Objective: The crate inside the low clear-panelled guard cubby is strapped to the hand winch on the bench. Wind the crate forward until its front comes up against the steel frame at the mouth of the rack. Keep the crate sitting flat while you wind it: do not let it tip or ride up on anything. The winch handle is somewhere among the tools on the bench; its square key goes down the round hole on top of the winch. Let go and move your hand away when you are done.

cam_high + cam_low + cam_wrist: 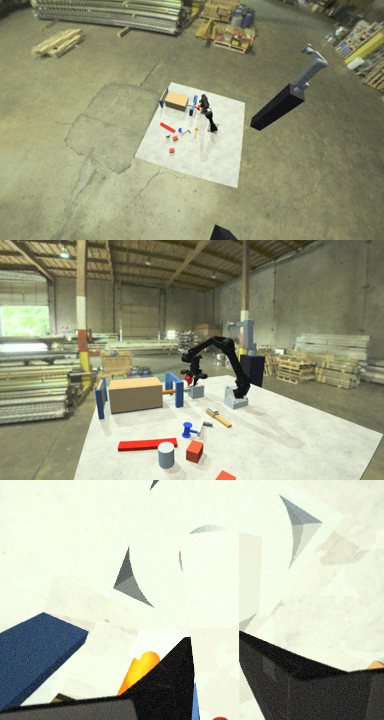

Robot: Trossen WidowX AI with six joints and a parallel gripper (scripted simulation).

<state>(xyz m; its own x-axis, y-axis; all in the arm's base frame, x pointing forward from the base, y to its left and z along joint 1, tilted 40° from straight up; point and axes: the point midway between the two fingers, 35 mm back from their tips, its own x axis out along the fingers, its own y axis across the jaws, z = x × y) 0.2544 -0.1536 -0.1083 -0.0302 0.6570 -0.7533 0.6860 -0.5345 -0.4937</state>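
The red-knobbed winch handle is 1 cm ahead of my gripper tip, 1 cm to the left of it and 2 cm above it. The rest, counted from my gripper tip: blue frame: 12 cm ahead, 1 cm to the right, 2 cm above; then red knob: 4 cm ahead, 3 cm to the left, 5 cm above; then grey winch: 5 cm behind, 4 cm to the right, 6 cm below.
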